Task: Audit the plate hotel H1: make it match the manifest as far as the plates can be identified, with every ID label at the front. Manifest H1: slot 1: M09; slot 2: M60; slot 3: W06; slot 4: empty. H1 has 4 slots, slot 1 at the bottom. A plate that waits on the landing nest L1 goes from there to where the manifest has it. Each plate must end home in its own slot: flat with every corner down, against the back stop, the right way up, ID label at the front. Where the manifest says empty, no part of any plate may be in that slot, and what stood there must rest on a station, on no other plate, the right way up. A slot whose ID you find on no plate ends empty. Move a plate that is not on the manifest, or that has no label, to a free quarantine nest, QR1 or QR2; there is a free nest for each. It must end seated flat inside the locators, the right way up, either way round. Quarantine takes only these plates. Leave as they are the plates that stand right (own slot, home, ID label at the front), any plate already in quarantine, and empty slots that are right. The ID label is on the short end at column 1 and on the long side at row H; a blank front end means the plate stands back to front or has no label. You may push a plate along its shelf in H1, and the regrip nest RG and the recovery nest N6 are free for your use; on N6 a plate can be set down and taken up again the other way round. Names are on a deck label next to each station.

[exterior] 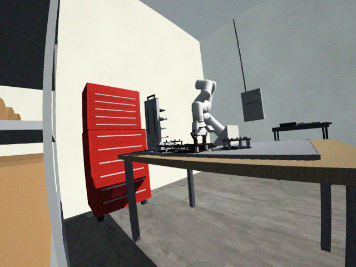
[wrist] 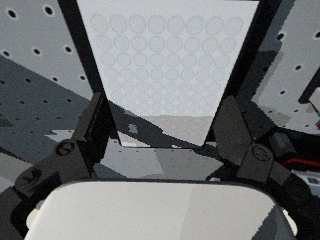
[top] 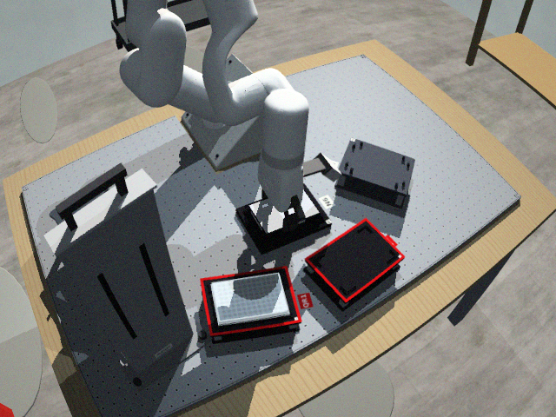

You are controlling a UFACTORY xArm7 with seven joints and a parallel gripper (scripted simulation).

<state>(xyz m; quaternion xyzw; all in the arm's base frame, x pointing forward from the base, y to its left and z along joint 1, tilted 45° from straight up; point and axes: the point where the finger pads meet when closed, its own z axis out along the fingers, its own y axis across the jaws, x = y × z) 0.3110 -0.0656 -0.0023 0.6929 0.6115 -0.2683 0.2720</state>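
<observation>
My hand is 30 mm above the black nest N6 and 10 mm to the right of it. The rest, counted from my hand: deck label (190 mm to the left, 70 mm behind, 40 mm below); white well plate (160 mm to the right, 150 mm ahead, 10 mm above); dark-framed plate (10 mm to the left, 10 mm below).
</observation>
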